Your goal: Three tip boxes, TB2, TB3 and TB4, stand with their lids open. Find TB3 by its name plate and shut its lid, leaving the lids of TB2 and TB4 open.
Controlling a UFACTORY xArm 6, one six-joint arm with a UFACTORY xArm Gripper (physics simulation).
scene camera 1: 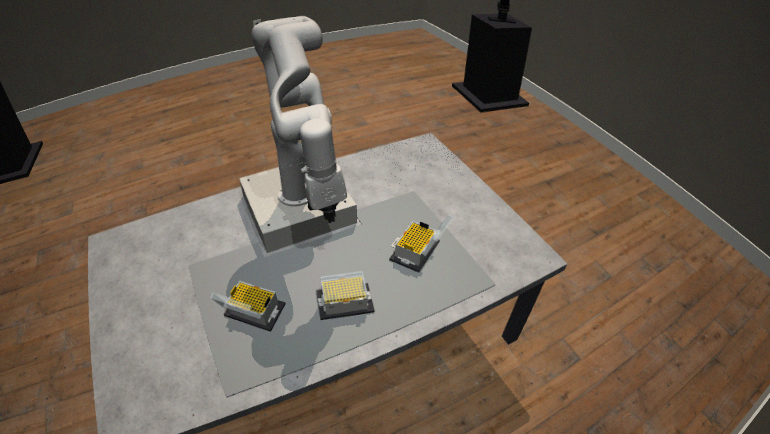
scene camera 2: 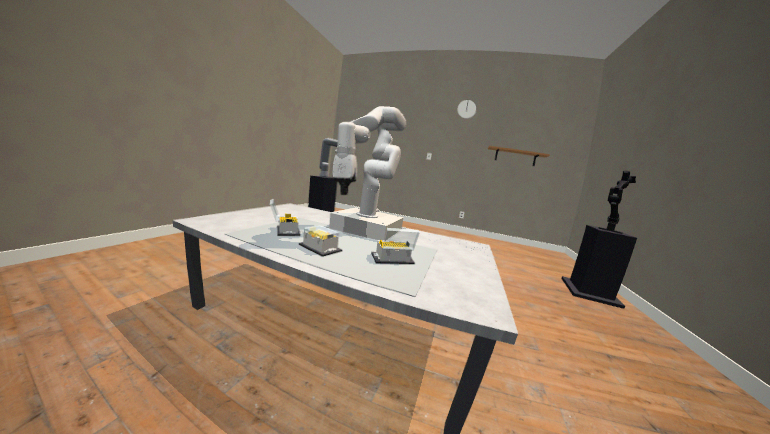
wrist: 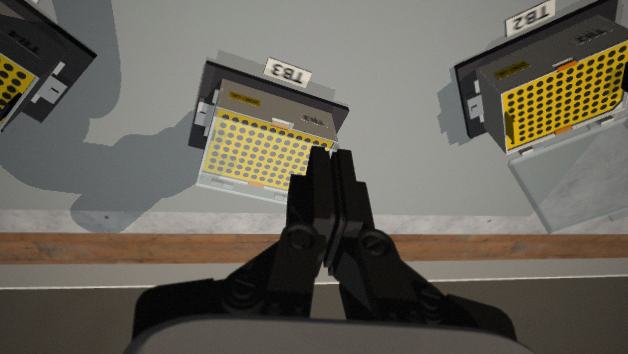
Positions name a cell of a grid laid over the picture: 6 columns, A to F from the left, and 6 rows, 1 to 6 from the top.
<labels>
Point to a grey mat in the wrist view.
At B3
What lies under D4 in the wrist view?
My gripper.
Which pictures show my gripper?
Scene camera 1, scene camera 2 and the wrist view: all of them.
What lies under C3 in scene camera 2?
My gripper.
</labels>
